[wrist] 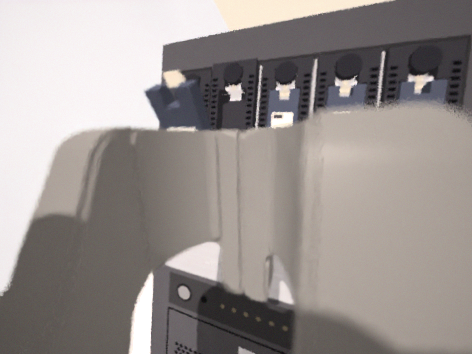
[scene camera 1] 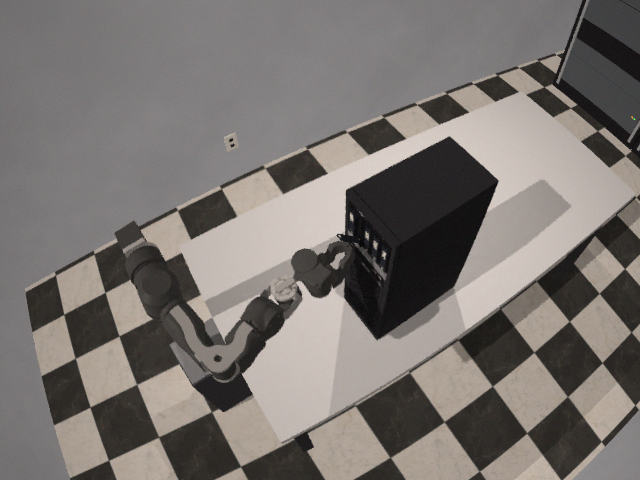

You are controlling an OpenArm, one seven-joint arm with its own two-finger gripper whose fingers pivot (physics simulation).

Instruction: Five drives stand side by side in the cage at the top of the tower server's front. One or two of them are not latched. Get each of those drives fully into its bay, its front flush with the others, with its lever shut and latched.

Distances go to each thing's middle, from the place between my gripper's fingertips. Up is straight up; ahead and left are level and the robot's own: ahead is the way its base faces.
I see my gripper 200 mm short of the black tower server (scene camera 1: 429, 207), 10 mm to the left of it and 170 mm above it.
